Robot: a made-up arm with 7 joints. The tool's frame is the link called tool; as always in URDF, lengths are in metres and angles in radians.
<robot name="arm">
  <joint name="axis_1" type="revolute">
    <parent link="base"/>
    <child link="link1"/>
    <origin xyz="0 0 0" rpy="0 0 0"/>
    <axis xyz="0 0.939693 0.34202"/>
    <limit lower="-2.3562" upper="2.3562" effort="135" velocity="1.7"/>
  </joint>
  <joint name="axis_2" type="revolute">
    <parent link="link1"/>
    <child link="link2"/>
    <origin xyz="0 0 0" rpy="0 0 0"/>
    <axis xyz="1 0 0"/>
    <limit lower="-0.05" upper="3.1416" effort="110" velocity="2.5"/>
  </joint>
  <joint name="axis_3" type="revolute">
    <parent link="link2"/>
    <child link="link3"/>
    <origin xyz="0 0 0" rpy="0 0 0"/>
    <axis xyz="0 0 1"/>
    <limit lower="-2.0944" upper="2.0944" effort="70" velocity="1.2"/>
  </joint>
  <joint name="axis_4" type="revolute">
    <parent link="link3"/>
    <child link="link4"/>
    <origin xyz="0.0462 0 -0.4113" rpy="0 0 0"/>
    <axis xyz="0 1 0"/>
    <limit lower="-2.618" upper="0.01" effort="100" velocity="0.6"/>
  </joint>
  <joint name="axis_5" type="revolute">
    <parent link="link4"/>
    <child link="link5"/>
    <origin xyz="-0.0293 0 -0.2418" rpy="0 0 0"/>
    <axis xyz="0 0 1"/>
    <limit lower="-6.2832" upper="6.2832" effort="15" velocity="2.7"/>
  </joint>
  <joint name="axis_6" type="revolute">
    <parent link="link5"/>
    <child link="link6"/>
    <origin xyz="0 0 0" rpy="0 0 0"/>
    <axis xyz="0 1 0"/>
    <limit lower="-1.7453" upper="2.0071" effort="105" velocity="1.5"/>
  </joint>
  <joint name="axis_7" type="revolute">
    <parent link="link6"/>
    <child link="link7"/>
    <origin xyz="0 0 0" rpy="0 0 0"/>
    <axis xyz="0 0 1"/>
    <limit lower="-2.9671" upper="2.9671" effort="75" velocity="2.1"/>
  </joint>
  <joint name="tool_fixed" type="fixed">
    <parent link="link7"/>
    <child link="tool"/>
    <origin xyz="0 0 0" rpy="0 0 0"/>
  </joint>
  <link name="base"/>
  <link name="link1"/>
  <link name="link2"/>
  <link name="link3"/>
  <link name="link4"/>
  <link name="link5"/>
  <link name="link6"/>
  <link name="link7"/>
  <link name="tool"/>
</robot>
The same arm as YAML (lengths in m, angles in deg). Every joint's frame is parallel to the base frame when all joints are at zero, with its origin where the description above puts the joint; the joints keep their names.
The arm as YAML. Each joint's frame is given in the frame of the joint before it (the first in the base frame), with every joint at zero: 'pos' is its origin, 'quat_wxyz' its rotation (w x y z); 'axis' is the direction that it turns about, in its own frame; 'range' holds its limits. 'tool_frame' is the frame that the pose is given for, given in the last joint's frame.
length_unit: m
angle_unit: deg
joints:
  - joint: axis_1
    pos: [0.0, 0.0, 0.0]
    quat_wxyz: [1.0, 0.0, 0.0, 0.0]
    axis: [0.0, 0.9397, 0.342]
    range: [-135.0, 135.0]
  - joint: axis_2
    pos: [0.0, 0.0, 0.0]
    quat_wxyz: [1.0, 0.0, 0.0, 0.0]
    axis: [1.0, 0.0, 0.0]
    range: [-2.86, 180.0]
  - joint: axis_3
    pos: [0.0, 0.0, 0.0]
    quat_wxyz: [1.0, 0.0, 0.0, 0.0]
    axis: [0.0, 0.0, 1.0]
    range: [-120.0, 120.0]
  - joint: axis_4
    pos: [0.0462, 0.0, -0.4113]
    quat_wxyz: [1.0, 0.0, 0.0, 0.0]
    axis: [0.0, 1.0, 0.0]
    range: [-150.0, 0.57]
  - joint: axis_5
    pos: [-0.0293, 0.0, -0.2418]
    quat_wxyz: [1.0, 0.0, 0.0, 0.0]
    axis: [0.0, 0.0, 1.0]
    range: [-360.0, 360.0]
  - joint: axis_6
    pos: [0.0, 0.0, 0.0]
    quat_wxyz: [1.0, 0.0, 0.0, 0.0]
    axis: [0.0, 1.0, 0.0]
    range: [-100.0, 115.0]
  - joint: axis_7
    pos: [0.0, 0.0, 0.0]
    quat_wxyz: [1.0, 0.0, 0.0, 0.0]
    axis: [0.0, 0.0, 1.0]
    range: [-170.0, 170.0]
tool_frame:
  pos: [0.0, 0.0, 0.0]
  quat_wxyz: [1.0, 0.0, 0.0, 0.0]

